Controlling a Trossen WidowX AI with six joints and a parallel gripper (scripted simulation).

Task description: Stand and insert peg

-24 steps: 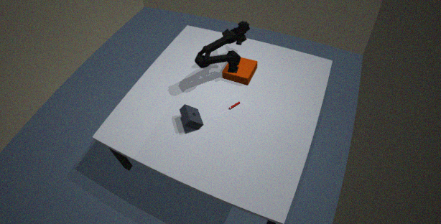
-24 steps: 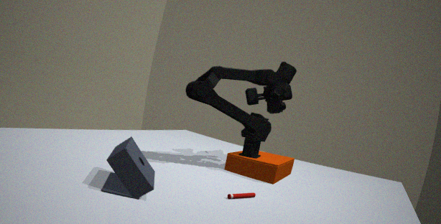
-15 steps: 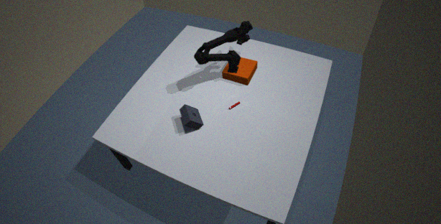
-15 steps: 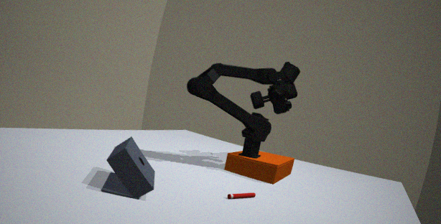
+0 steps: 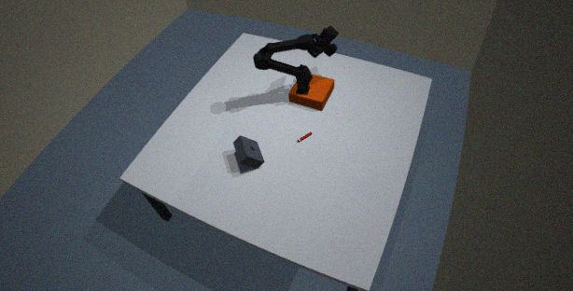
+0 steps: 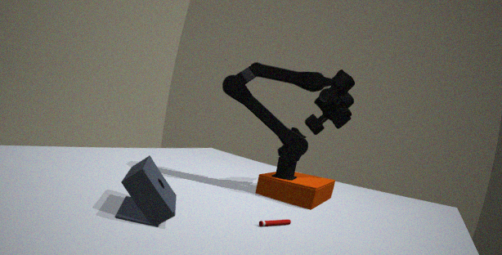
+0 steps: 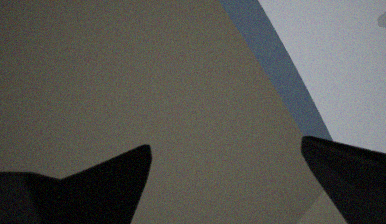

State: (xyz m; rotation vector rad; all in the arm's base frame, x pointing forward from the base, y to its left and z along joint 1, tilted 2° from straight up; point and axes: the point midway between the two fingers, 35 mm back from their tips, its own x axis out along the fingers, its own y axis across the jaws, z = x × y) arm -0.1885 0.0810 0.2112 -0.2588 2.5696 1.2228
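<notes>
My gripper tip is 50 cm short of the red peg, 25 cm above it and 1 cm to the left of it. Round my gripper tip: sloped panel 68 cm ahead, 22 cm to the right, 20 cm below.
</notes>
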